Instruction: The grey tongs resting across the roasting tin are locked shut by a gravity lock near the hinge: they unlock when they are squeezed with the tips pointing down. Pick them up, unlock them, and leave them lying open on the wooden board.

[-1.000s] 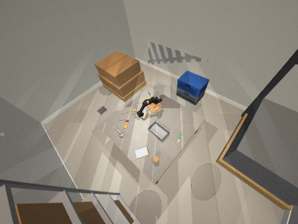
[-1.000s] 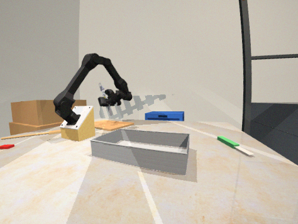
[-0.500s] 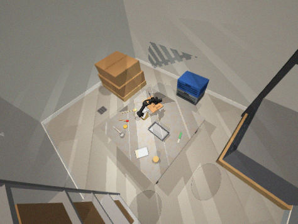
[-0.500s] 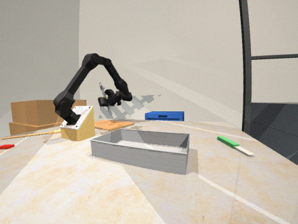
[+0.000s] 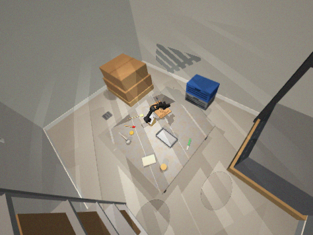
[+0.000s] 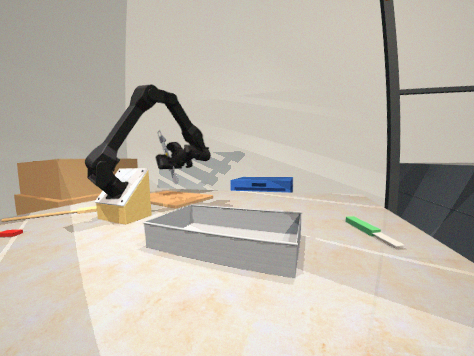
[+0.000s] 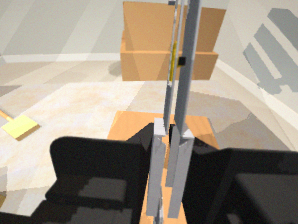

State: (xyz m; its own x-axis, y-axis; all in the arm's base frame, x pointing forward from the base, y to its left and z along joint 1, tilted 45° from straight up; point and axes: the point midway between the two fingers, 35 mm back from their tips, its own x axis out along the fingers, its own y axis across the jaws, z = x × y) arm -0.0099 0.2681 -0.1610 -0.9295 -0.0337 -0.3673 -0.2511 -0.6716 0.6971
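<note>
Right now the wooden board is 2 cm to the left of my gripper tip and 15 cm below it. From my gripper tip the other things lie so: green-handled tool 77 cm ahead, 28 cm to the right, 15 cm below; then red brush 18 cm behind, 56 cm to the right, 15 cm below; then grey roasting tin 44 cm ahead, 38 cm to the right, 13 cm below.
</note>
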